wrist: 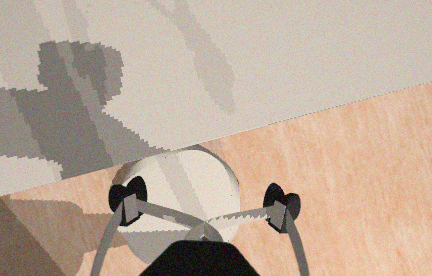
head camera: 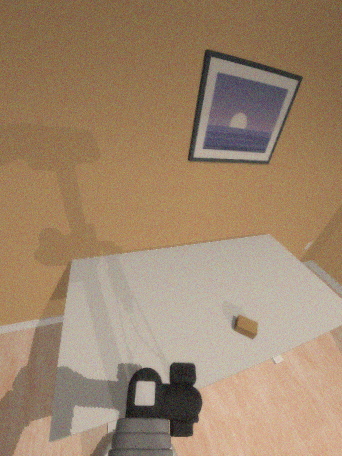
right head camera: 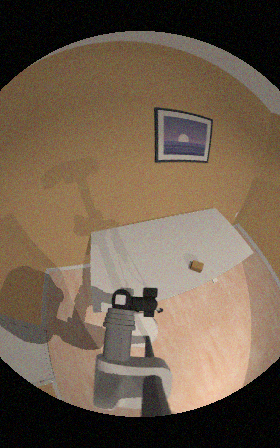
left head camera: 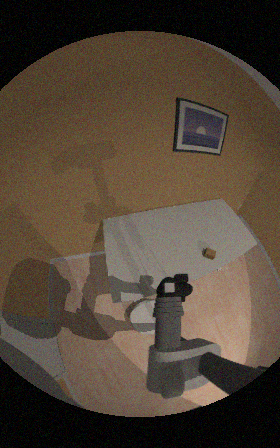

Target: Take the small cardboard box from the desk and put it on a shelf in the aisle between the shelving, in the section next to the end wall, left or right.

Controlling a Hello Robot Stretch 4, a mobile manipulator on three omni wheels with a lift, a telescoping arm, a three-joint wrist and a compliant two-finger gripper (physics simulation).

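Pixels of known places: gripper, fingertip midpoint: [wrist: 205, 195]; robot's base, link origin: [wrist: 183, 197] [right head camera: 138, 328] [left head camera: 148, 315].
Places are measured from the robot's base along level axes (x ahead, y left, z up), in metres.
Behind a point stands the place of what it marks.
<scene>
The small cardboard box [head camera: 246, 327] @(x 0.467, y -0.436, z 0.743 m) [left head camera: 209, 253] @(x 0.469, y -0.434, z 0.742 m) [right head camera: 197, 266] @(x 0.466, y -0.446, z 0.743 m) lies on the right part of the white desk [head camera: 175, 285] @(x 0.712, y -0.127, z 0.693 m) [left head camera: 175, 225] @(x 0.786, y -0.200, z 0.692 m) [right head camera: 160, 240] @(x 0.756, y -0.186, z 0.693 m) [wrist: 325, 50] @(x 0.337, y -0.222, z 0.693 m), near its front edge. The box does not show in the wrist view. My gripper [wrist: 205, 195] @(x 0.174, y -0.088, z 0.741 m) is open with its fingertips wide apart and nothing between them. It points down over the floor just in front of the desk's front edge, to the left of the box. In the head views the wrist hides most of the fingers. The shelving does not show.
A round white base [wrist: 200, 185] @(x 0.081, y -0.067, z 0.187 m) is on the wooden floor [head camera: 260, 410] @(x 0.272, y -0.775, z -0.027 m) [wrist: 350, 200] @(x 0.000, y -0.666, z -0.027 m) below the gripper, partly under the desk edge. A framed picture [head camera: 245, 112] @(x 1.132, y -0.386, z 1.526 m) [left head camera: 201, 127] @(x 1.125, y -0.367, z 1.507 m) [right head camera: 183, 135] @(x 1.125, y -0.366, z 1.505 m) hangs on the orange wall [head camera: 125, 200] @(x 0.981, y 0.186, z 1.049 m) behind the desk. Shadows of the robot fall across the desk's left part.
</scene>
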